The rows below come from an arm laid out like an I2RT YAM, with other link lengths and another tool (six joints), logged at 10 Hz.
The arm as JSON. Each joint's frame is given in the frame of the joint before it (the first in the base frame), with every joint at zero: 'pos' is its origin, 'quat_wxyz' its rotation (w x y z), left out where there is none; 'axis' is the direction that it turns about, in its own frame. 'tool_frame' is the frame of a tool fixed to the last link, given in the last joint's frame.
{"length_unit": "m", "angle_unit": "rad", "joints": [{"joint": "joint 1", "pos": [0.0, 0.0, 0.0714], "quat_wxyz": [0.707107, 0.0, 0.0, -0.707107], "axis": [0.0, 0.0, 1.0]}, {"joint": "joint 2", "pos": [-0.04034, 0.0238, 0.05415], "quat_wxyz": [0.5, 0.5, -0.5, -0.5], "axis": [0.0, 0.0, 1.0]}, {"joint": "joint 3", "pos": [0.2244, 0.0, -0.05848], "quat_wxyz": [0.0, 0.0, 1.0, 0.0], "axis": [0.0, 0.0, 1.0]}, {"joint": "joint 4", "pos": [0.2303, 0.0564, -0.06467], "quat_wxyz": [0.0, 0.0, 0.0, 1.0], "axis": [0.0, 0.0, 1.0]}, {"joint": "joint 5", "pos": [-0.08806, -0.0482, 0.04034], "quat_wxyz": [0.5, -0.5, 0.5, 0.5], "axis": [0.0, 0.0, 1.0]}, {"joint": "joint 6", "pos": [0.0, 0.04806, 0.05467], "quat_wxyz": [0.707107, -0.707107, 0.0, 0.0], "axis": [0.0, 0.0, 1.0]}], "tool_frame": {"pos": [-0.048, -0.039, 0.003], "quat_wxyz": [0.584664, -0.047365, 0.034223, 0.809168]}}
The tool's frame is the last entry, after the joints.
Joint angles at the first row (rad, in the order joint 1, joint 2, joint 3, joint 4, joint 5, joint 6):
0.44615, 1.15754, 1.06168, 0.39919, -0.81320, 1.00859
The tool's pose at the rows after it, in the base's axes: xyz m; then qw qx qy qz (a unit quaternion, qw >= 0):
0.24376 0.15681 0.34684 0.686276 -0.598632 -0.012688 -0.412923
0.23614 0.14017 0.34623 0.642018 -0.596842 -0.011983 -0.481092
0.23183 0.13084 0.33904 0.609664 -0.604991 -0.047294 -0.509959
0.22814 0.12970 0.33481 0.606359 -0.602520 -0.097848 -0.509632
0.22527 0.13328 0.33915 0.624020 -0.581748 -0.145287 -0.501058
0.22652 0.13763 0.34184 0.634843 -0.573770 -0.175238 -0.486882
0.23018 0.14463 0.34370 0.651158 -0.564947 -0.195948 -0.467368
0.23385 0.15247 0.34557 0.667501 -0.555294 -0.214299 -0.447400
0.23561 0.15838 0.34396 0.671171 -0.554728 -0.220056 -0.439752
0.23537 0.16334 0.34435 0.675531 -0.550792 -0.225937 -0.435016
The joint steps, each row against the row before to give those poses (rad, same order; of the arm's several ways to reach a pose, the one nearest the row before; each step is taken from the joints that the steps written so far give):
-0.00139, -0.10058, -0.01353, -0.10032, 0.12727, -0.15880
-0.00071, -0.09131, -0.04175, -0.07745, 0.10395, -0.13890
-0.00014, -0.05204, -0.03873, -0.05466, 0.00008, -0.13033
0.00076, -0.02870, -0.03254, -0.00419, -0.07253, -0.07469
-0.00062, -0.01119, -0.01856, 0.05690, -0.09507, -0.01179
-0.00045, 0.01837, 0.00941, 0.02414, -0.06950, -0.00438
0.00168, 0.03666, 0.00989, 0.05546, -0.06316, 0.02833
0.00530, 0.04063, 0.01037, 0.06582, -0.05618, 0.03718
0.01547, 0.02209, 0.00601, 0.01184, -0.00519, -0.00120
0.01517, 0.01197, 0.00323, 0.01613, -0.00288, 0.00290

